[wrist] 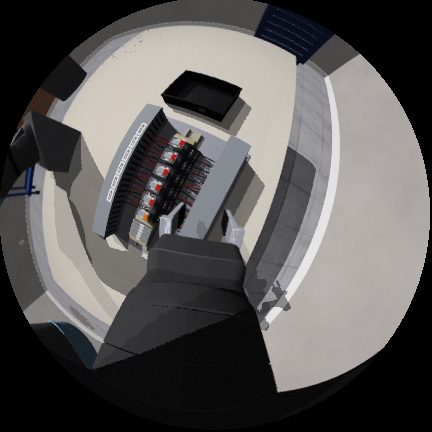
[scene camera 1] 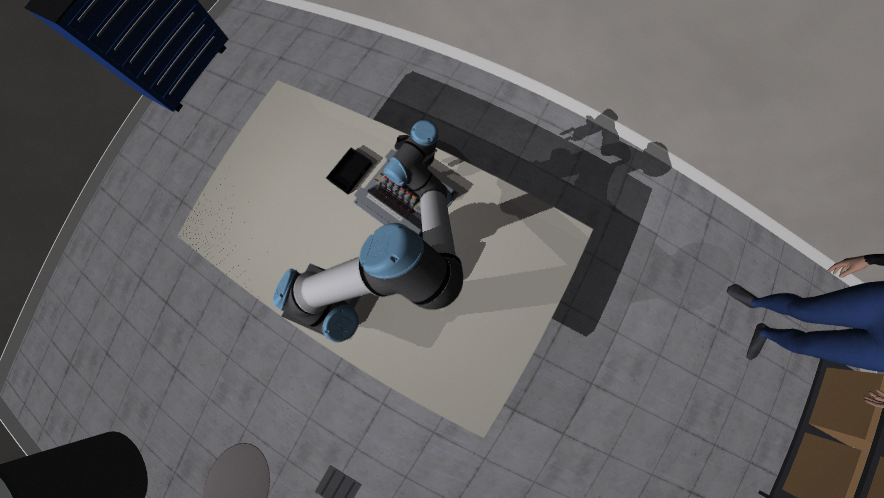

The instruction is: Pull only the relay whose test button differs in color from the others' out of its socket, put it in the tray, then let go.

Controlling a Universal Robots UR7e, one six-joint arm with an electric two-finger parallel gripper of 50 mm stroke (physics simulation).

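Frame: origin at the arm's base, x right, y back, z down, level; millimetres.
Seen in the pictures: gripper, between the fingertips: (wrist: 203, 213).
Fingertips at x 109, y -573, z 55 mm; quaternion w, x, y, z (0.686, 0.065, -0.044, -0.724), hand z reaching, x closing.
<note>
Offsets run from my fingertips to a thing's middle. "spot": to the spot under its first point.
A relay with an orange test button @(dy +106, dx +31, dz +62 mm) (wrist: 145, 217) (scene camera 1: 413, 198) sits in its socket at the end of the row farthest from the tray. Several relays with red test buttons @(dy +84, dx -51, dz +62 mm) (wrist: 165, 172) (scene camera 1: 399, 190) sit in line beside it. The black tray @(spot: dy +74, dx -279, dz +107 mm) (wrist: 200, 94) (scene camera 1: 350, 170) lies empty past the other end of the row. My gripper (wrist: 203, 213) is open and empty. In the wrist view its fingers show over the plain grey duct, to the right of the orange-button relay and apart from it. In scene camera 1 the arm hides the fingers.
A grey duct with white labels @(dy +186, dx -42, dz +77 mm) (wrist: 125, 162) runs along one side of the relays, and a plain grey duct @(dy +1, dx +7, dz +77 mm) (wrist: 222, 175) along the other. Red wires lie between the labelled duct and the relays. Beige terminal blocks @(dy +116, dx +68, dz +63 mm) (wrist: 140, 231) adjoin the orange-button relay. A blue cabinet (scene camera 1: 142, 46) stands beyond the table.
</note>
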